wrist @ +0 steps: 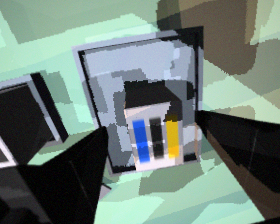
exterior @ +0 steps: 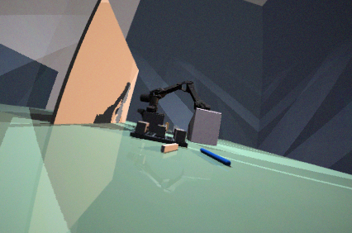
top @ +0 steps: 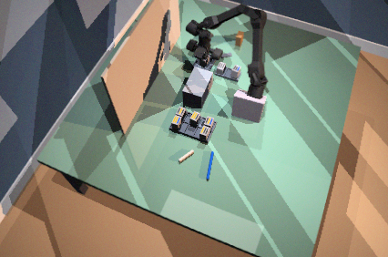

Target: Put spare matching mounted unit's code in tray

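The tray is 20 mm below my gripper tip. The rest, counted from my gripper tip: orange block (110 mm behind, 220 mm to the right, 10 mm above); then tall orange panel (190 mm ahead, 210 mm to the left, 200 mm above); then grey mounted unit (60 mm behind, 200 mm to the left, 30 mm above).
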